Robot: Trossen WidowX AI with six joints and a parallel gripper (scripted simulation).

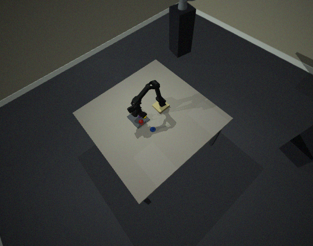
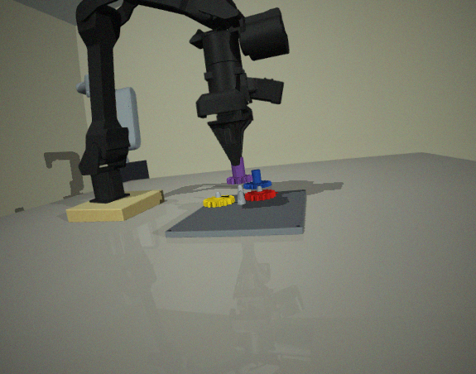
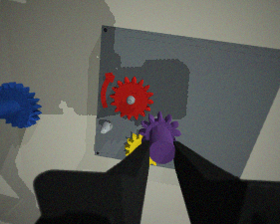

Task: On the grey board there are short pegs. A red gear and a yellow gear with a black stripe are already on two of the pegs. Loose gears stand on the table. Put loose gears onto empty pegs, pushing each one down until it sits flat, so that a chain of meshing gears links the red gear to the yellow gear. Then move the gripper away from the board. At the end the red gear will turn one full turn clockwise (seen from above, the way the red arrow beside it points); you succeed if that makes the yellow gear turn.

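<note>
My gripper tip is now 2 cm short of the red gear, 4 cm to the right of it and 6 cm above it. The rest, counted from my gripper tip: yellow gear 4 cm behind, 6 cm below; then purple gear 1 cm below; then red arrow 1 cm ahead, 7 cm to the left, 6 cm below.
</note>
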